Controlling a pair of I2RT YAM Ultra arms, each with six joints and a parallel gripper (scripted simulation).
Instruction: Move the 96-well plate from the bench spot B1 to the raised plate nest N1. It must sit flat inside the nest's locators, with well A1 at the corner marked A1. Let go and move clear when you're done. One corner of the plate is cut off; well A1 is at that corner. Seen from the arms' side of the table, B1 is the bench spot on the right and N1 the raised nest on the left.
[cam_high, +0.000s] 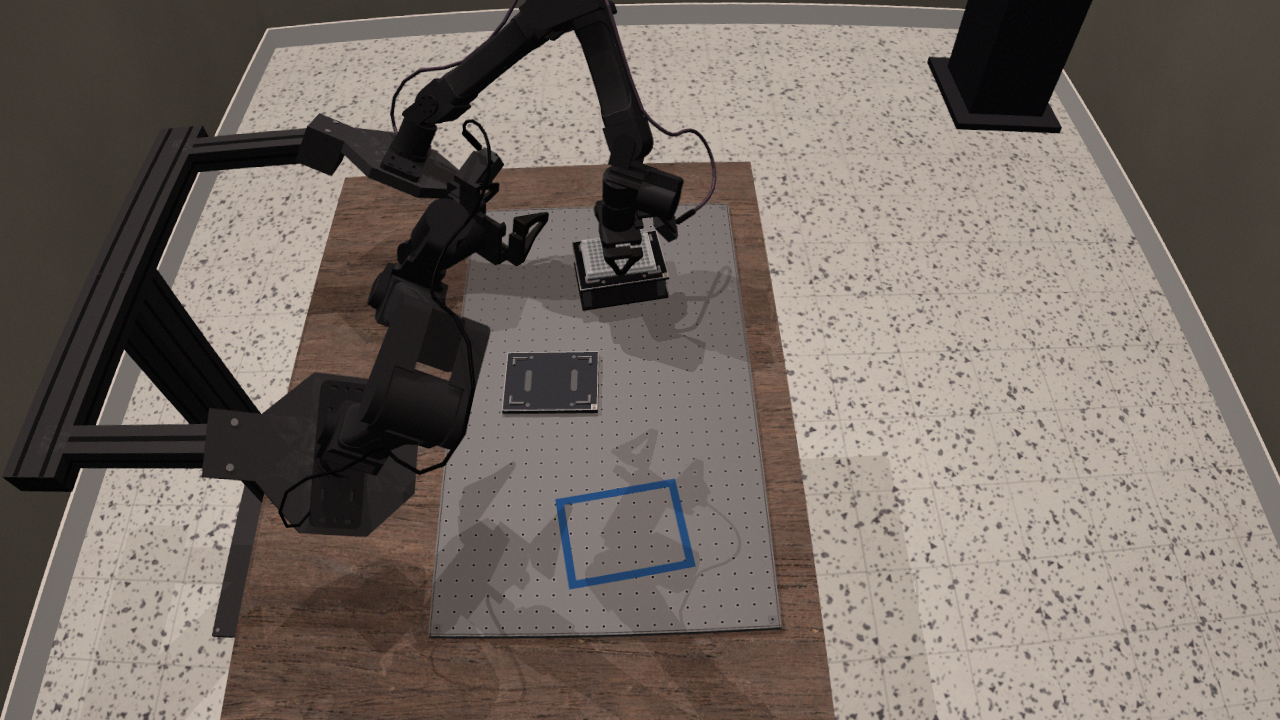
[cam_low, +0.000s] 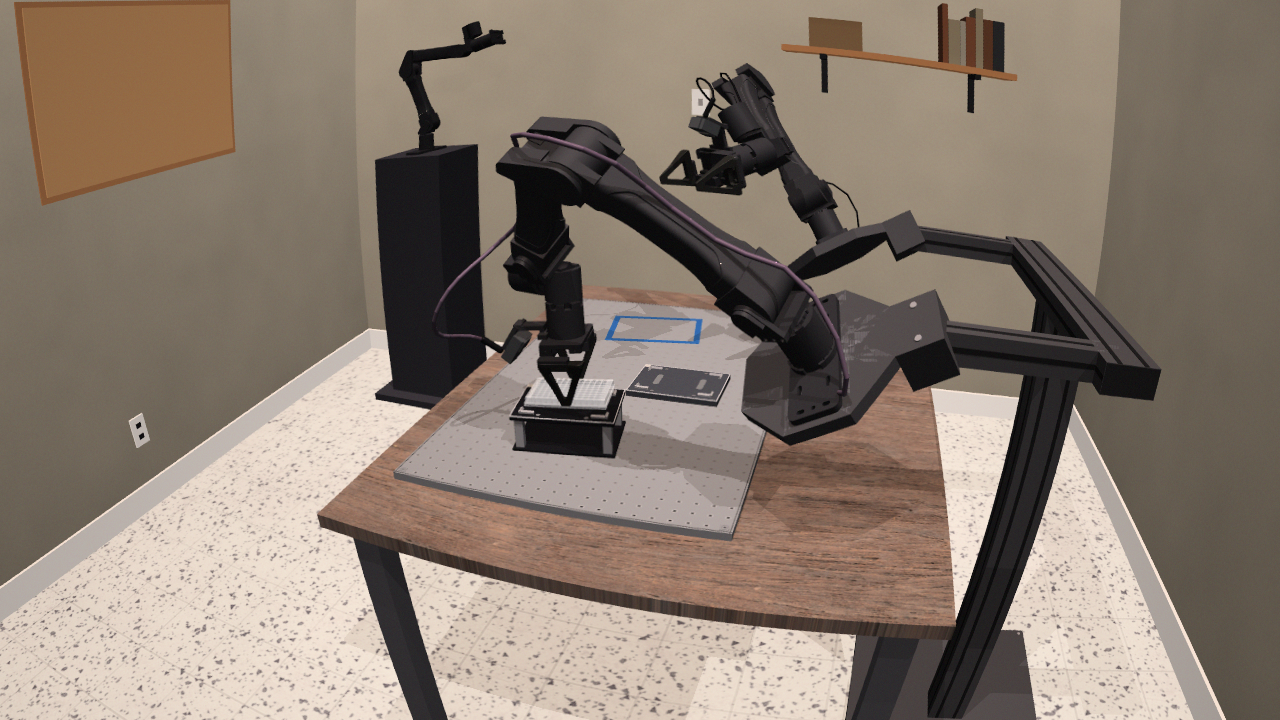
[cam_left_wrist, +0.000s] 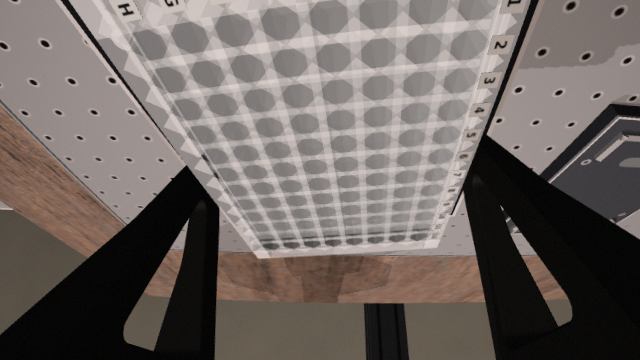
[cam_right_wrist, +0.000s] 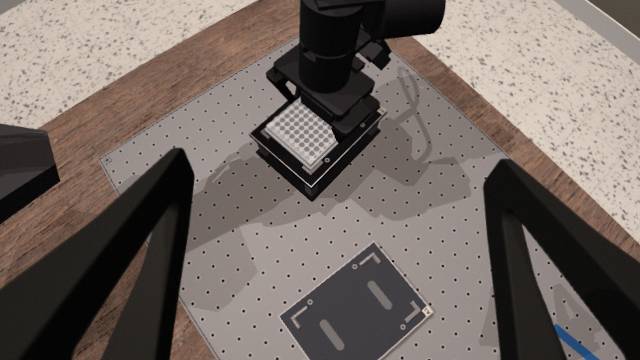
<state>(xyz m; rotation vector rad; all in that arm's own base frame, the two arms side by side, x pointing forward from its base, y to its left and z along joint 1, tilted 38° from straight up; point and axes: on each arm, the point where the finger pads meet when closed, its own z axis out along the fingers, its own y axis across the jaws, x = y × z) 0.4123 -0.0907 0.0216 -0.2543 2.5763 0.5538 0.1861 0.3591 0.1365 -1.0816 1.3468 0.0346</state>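
Right now my left hand is 20 mm above the raised black nest. Also, from my left hand: clear 96-well plate: right at my left hand.
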